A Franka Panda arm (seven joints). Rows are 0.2 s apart.
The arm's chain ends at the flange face. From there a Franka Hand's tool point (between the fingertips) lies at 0.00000 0.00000 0.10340 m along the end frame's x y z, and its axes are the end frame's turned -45 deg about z.
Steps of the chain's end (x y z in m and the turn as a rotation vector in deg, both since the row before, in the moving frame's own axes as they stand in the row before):
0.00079 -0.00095 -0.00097 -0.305 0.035 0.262
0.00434 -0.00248 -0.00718 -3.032 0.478 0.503
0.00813 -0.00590 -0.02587 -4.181 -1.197 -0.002
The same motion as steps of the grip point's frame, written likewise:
0.00088 0.00032 -0.00097 -0.240 -0.191 0.262
0.00155 0.00578 -0.00733 -2.482 -1.806 0.503
0.00306 0.00538 -0.02617 -2.110 -3.803 -0.002

